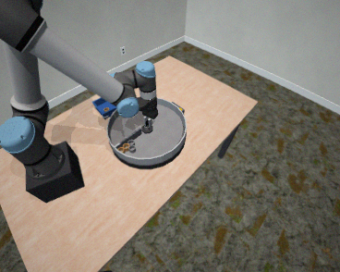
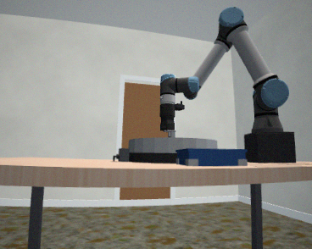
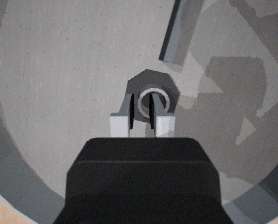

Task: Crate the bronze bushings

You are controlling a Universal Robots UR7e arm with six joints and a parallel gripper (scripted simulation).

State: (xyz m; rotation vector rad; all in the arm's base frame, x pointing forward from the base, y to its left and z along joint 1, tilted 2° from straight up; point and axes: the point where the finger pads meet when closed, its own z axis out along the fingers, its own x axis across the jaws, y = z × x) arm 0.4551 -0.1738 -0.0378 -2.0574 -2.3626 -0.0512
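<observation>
The grey turning table lies 5 cm below my hand and 1 cm to the left of it. Also, from my hand: blue crate: 35 cm to the left, 8 cm below, 3 cm ahead.
</observation>
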